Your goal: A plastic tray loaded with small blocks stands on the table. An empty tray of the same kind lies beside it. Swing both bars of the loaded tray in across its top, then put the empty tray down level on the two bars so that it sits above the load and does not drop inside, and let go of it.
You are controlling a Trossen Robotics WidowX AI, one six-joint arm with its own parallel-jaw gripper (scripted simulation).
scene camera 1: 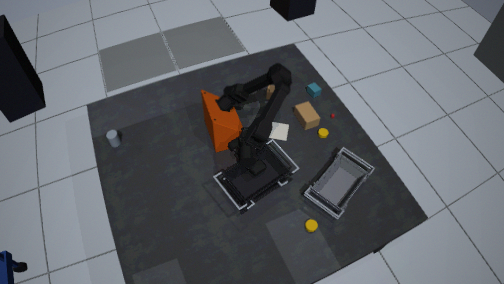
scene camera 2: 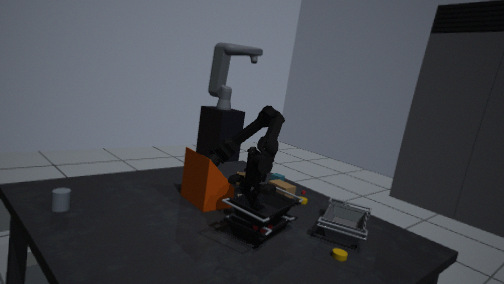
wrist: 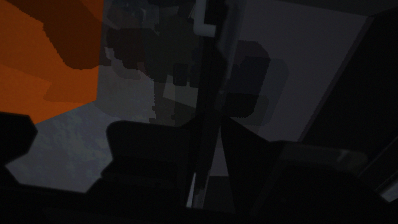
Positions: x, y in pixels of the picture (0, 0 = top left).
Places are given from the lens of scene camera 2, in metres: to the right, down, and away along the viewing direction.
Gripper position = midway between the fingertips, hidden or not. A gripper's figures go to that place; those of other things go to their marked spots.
gripper [scene camera 2: 249, 205]: -0.01, 0.24, 1.31
black tray [scene camera 2: 266, 208]: 0.06, 0.26, 1.33
